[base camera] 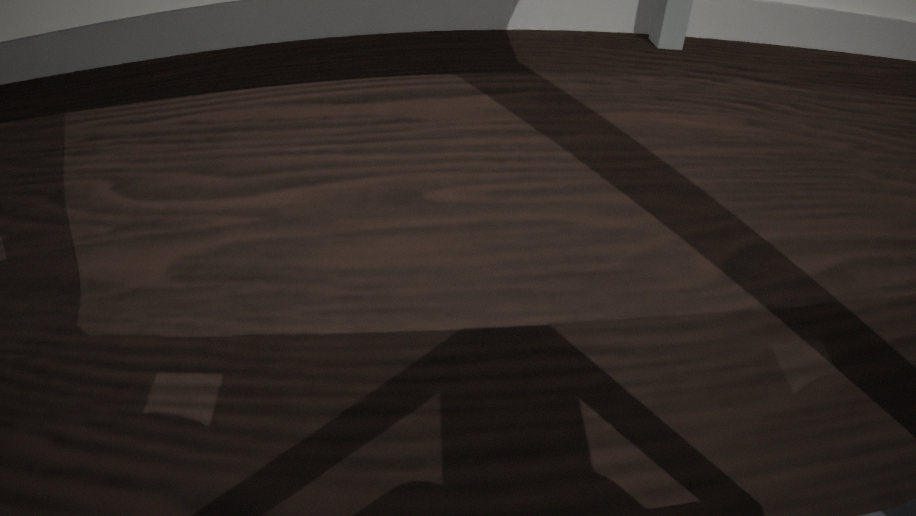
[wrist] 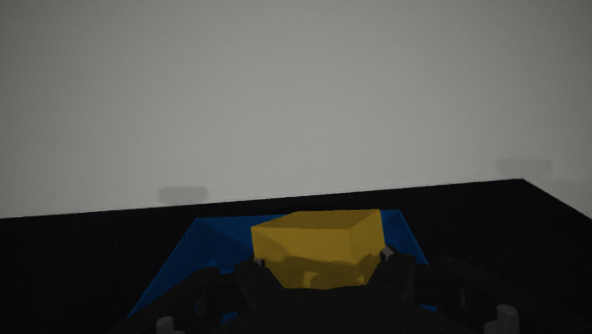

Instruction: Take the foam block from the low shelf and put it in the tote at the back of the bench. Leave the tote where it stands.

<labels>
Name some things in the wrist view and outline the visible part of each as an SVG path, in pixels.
My gripper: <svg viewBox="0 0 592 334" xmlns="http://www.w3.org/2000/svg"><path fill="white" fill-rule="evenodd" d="M592 322L459 258L441 255L432 258L433 265L418 264L414 256L400 253L394 246L385 244L385 248L380 252L381 262L377 265L367 285L344 286L327 290L310 288L285 289L268 267L265 268L265 260L254 258L254 253L252 253L247 261L236 264L232 273L220 275L219 268L205 267L196 271L105 334L592 334ZM237 311L237 316L219 325L223 319L223 314ZM420 305L435 306L437 313L420 307Z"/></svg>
A yellow foam block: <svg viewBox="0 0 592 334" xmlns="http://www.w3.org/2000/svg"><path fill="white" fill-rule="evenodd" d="M380 209L297 211L252 226L254 258L265 260L265 268L268 267L285 289L310 288L327 290L344 286L367 285L377 265L381 262L380 252L385 248Z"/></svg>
A blue tote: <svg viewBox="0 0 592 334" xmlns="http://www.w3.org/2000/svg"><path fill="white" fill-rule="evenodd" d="M237 311L223 314L223 319L218 326L237 316ZM420 305L420 307L437 313L435 306ZM288 214L196 218L125 320L202 268L217 267L219 268L220 275L234 272L236 264L247 261L251 254L254 253L251 227ZM380 210L385 244L394 246L400 253L414 256L418 264L429 265L400 209Z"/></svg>
</labels>
